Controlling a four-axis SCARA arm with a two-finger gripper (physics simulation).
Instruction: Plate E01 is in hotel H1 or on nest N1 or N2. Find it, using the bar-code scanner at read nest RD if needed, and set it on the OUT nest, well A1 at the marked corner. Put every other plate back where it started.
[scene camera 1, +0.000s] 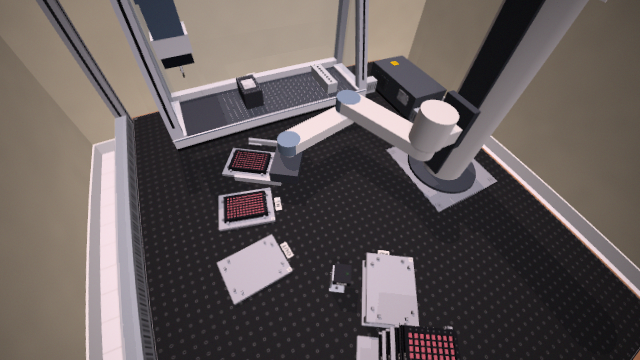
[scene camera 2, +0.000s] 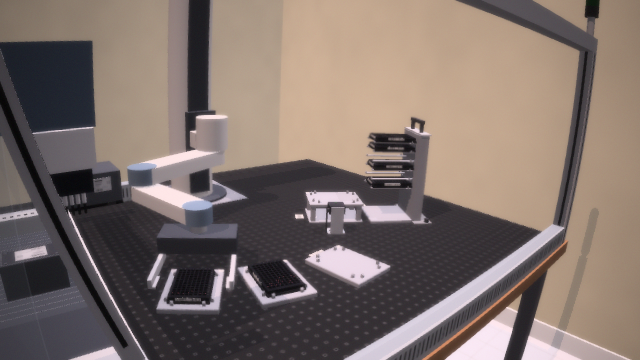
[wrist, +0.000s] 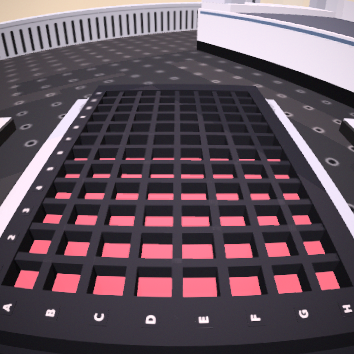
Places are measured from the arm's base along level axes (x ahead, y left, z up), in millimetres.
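Pixels of known places: gripper, fingertip midpoint: (scene camera 1: 242, 158) (scene camera 2: 189, 285) (wrist: 177, 100); arm's base at its link origin: (scene camera 1: 439, 167).
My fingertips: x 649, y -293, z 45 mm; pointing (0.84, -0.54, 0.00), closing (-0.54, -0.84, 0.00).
For each thing: its middle in the pictures, then the offset to it from my fingertips. "pt": a spot on its surface instead.
- black plate with red wells, body centre: (wrist: 176, 162) (scene camera 2: 192, 284) (scene camera 1: 250, 161) dx -21, dy +13, dz -13 mm
- nest N2 at a spot on its surface: (wrist: 52, 150) pt dx -1, dy +50, dz -5 mm
- similar plate at the middle of its body: (scene camera 2: 275, 276) (scene camera 1: 245, 206) dx +45, dy +178, dz -13 mm
- nest N1 at the middle of its body: (scene camera 2: 275, 280) (scene camera 1: 245, 207) dx +45, dy +178, dz -21 mm
- OUT nest at the middle of its body: (scene camera 2: 347, 263) (scene camera 1: 254, 266) dx +79, dy +361, dz -21 mm
- Hotel H1 at the middle of its body: (scene camera 2: 398, 167) dx -91, dy +738, dz +125 mm
- nest RD at the middle of its body: (scene camera 1: 388, 290) (scene camera 2: 333, 205) dx -200, dy +568, dz +3 mm
- scanner at the middle of its body: (scene camera 1: 340, 278) (scene camera 2: 335, 217) dx -104, dy +490, dz +9 mm
- dark box at a spot on its surface: (scene camera 1: 250, 92) pt dx -110, dy -224, dz +87 mm
- dark grey instrument at a spot on its surface: (scene camera 2: 106, 182) pt dx -683, dy -7, dz +49 mm
A black plate with red wells (scene camera 1: 250, 161) (scene camera 2: 191, 286) (wrist: 177, 200) lies on nest N2 (scene camera 1: 226, 169) (scene camera 2: 190, 308) (wrist: 50, 150). My gripper (scene camera 1: 243, 159) (scene camera 2: 191, 283) (wrist: 176, 127) is open, one finger on each side of this plate, apart from it. Their exact height beside it is hard to tell. A similar plate (scene camera 1: 245, 206) (scene camera 2: 276, 278) lies on nest N1 (scene camera 1: 221, 217) (scene camera 2: 265, 300). The OUT nest (scene camera 1: 255, 268) (scene camera 2: 347, 265) is bare. Hotel H1 (scene camera 2: 419, 175) holds several plates (scene camera 2: 395, 137). No plate's bar code is readable, so E01 cannot be told.
The raised read nest RD (scene camera 1: 390, 285) (scene camera 2: 334, 199) is bare, with the scanner (scene camera 1: 341, 275) (scene camera 2: 336, 218) beside it. A framed deck (scene camera 1: 200, 115) carrying a dark box (scene camera 1: 250, 92) stands behind N2. A dark grey instrument (scene camera 1: 410, 82) (scene camera 2: 106, 182) stands near the arm's column.
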